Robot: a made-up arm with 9 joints. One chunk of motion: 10 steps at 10 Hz.
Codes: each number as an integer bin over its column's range. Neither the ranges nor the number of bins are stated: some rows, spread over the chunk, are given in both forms.
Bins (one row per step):
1: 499 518 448 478 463 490
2: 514 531 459 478 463 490
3: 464 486 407 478 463 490
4: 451 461 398 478 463 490
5: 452 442 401 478 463 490
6: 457 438 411 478 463 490
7: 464 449 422 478 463 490
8: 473 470 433 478 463 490
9: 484 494 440 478 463 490
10: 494 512 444 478 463 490
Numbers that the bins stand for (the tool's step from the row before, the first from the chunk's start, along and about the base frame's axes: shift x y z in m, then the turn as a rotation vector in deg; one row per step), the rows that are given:
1: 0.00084 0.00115 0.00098 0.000 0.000 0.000
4: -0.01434 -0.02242 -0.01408 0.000 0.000 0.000
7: -0.01023 -0.02738 -0.00685 0.000 0.000 0.000
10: -0.00074 -0.00133 -0.00022 0.000 0.000 0.000
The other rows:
2: 0.00559 0.00652 0.00430 0.000 0.000 0.000
3: -0.01023 -0.01208 -0.01137 0.000 0.000 0.000
5: -0.01403 -0.03027 -0.01318 0.000 0.000 0.000
6: -0.01244 -0.03192 -0.01017 0.000 0.000 0.000
8: -0.00738 -0.01870 -0.00354 0.000 0.000 0.000
9: -0.00390 -0.00877 -0.00143 0.000 0.000 0.000

